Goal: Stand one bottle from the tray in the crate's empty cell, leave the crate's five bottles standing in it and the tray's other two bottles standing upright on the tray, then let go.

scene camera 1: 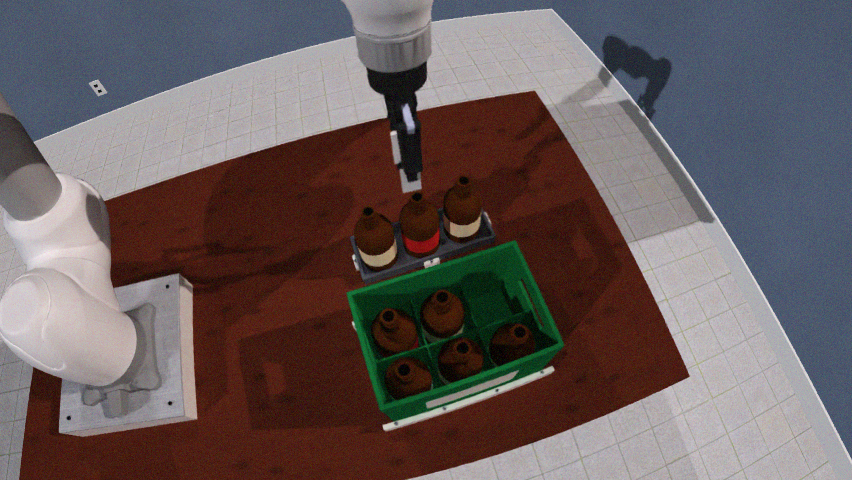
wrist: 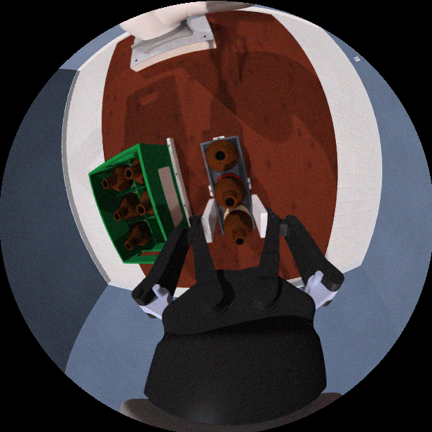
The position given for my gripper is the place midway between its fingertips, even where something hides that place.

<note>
I see my gripper [scene camera 1: 407,174] and a white strip [scene camera 1: 547,371].
My gripper shows as well in the wrist view [wrist: 233,205].
</note>
